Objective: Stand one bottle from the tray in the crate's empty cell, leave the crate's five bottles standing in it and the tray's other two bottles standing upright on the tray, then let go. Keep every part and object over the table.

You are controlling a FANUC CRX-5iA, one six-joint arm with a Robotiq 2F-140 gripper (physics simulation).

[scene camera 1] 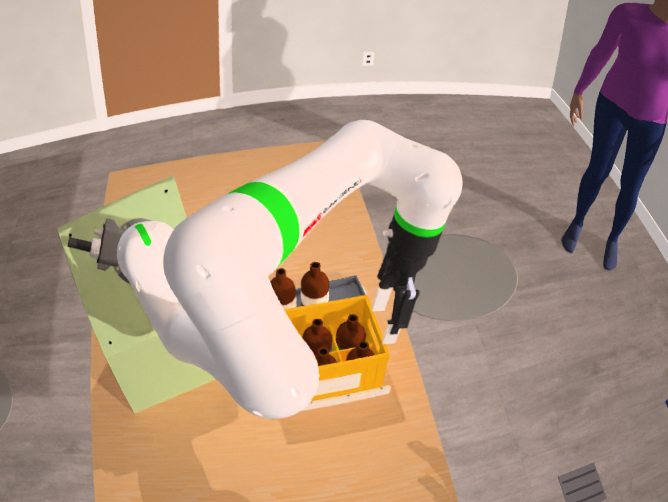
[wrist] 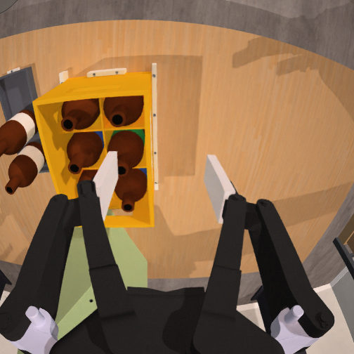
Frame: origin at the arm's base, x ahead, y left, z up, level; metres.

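Where they show: gripper, between the fingertips: (scene camera 1: 383, 325).
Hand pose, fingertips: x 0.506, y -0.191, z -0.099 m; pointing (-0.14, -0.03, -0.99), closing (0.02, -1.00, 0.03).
Note:
Each offset is from my fingertips to the top centre of the thing. "spot": to the spot under its first point. Level surfaces: height alone.
The yellow crate @(dy +0.100, dx -0.108, dz -0.142 m) (scene camera 1: 372, 372) (wrist: 95, 89) holds six brown bottles, one in each cell, all upright as far as they show. The far right bottle in the wrist view (wrist: 123, 110) stands in its corner cell; the bottle nearest the left finger (wrist: 85, 150) and the lower ones are partly hidden. The grey tray @(spot: dy +0.373, dx +0.020, dz -0.311 m) (scene camera 1: 348, 288) (wrist: 17, 90) carries two upright bottles with white labels, one @(dy +0.331, dx -0.082, dz -0.157 m) (scene camera 1: 314, 286) beside another @(dy +0.323, dx -0.172, dz -0.157 m) (scene camera 1: 282, 288). My gripper (scene camera 1: 386, 317) (wrist: 161, 166) is open and empty, above and beside the crate's right side; its left finger overlaps the crate in the wrist view.
Pale strips @(spot: dy +0.001, dx -0.047, dz -0.298 m) (scene camera 1: 351, 398) (wrist: 154, 125) run along the crate's base on the wooden table @(dz -0.317 m) (scene camera 1: 259, 458) (wrist: 260, 125). The arm's green base plate (scene camera 1: 135, 383) (wrist: 132, 255) lies to the left in the scene view. A person (scene camera 1: 626, 64) stands off the table at the right.

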